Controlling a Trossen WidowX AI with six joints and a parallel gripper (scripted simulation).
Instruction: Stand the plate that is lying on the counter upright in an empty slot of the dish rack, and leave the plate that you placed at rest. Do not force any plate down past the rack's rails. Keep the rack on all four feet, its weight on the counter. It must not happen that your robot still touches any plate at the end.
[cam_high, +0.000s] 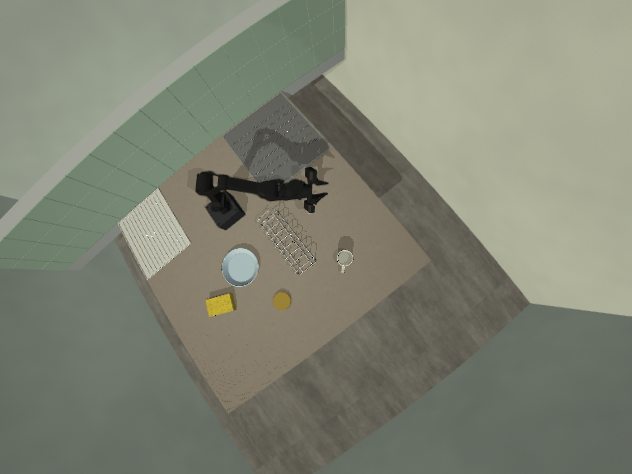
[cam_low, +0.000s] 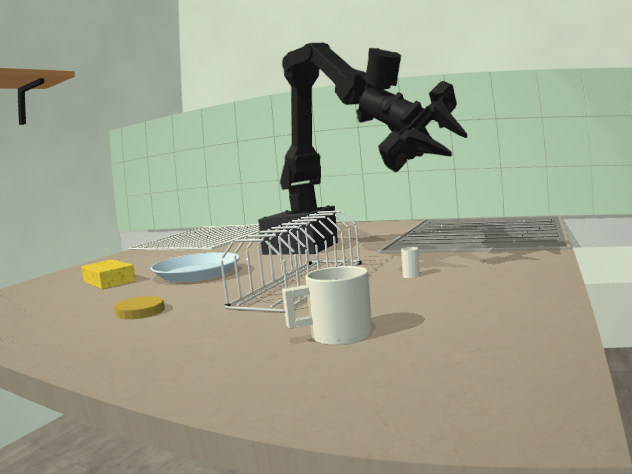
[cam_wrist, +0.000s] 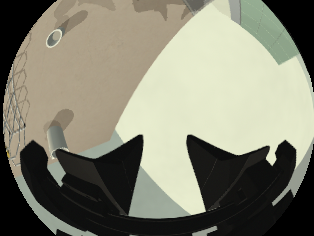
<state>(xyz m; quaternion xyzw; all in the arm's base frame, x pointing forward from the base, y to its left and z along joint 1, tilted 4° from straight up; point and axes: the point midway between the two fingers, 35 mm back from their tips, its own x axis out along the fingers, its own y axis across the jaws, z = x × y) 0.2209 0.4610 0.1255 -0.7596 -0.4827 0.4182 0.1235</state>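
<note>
My hand is 54 cm to the left of the pale blue plate, 23 cm above it and 8 cm short of it. The rest, counted from my hand: cream mug: 30 cm ahead, 21 cm below, 5 cm to the right; then grey drain grate: 48 cm behind, 24 cm below, 7 cm to the right; then small white cup: 23 cm below, 8 cm to the right, 1 cm behind.
</note>
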